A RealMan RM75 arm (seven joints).
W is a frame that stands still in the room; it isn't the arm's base.
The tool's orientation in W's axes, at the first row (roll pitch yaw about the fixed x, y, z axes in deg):
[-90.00 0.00 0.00]
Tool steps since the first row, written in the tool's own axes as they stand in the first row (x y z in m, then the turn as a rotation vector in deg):
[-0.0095 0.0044 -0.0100 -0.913 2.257 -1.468]
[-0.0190 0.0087 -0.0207 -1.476 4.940 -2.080]
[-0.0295 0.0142 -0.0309 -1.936 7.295 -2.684]
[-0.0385 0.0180 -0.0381 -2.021 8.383 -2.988]
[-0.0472 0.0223 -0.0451 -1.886 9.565 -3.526]
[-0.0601 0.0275 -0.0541 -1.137 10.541 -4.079]
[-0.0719 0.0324 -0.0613 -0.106 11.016 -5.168]
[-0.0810 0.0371 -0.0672 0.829 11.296 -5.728]
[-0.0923 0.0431 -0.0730 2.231 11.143 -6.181]
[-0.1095 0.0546 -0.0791 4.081 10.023 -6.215]
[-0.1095 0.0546 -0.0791 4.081 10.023 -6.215]
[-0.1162 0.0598 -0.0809 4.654 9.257 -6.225]
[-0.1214 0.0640 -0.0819 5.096 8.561 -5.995]
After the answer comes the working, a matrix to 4 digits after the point.
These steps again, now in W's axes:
[-0.0095 -0.0100 -0.0044 -0.913 -1.468 -2.257]
[-0.0190 -0.0207 -0.0087 -1.476 -2.080 -4.940]
[-0.0295 -0.0309 -0.0142 -1.936 -2.684 -7.295]
[-0.0385 -0.0381 -0.0180 -2.021 -2.988 -8.383]
[-0.0472 -0.0451 -0.0223 -1.886 -3.526 -9.565]
[-0.0601 -0.0541 -0.0275 -1.137 -4.079 -10.541]
[-0.0719 -0.0613 -0.0324 -0.106 -5.168 -11.016]
[-0.0810 -0.0672 -0.0371 0.829 -5.728 -11.296]
[-0.0923 -0.0730 -0.0431 2.231 -6.181 -11.143]
[-0.1095 -0.0791 -0.0546 4.081 -6.215 -10.023]
[-0.1095 -0.0791 -0.0546 4.081 -6.215 -10.023]
[-0.1162 -0.0809 -0.0598 4.654 -6.225 -9.257]
[-0.1214 -0.0819 -0.0640 5.096 -5.995 -8.561]

The tool's axes in the first row as the columns of a matrix, in W's axes (rounded; the answer above uses it unrounded):
[1.0000 0.0000 0.0000]
[0.0000 0.0000 1.0000]
[0.0000 -1.0000 0.0000]

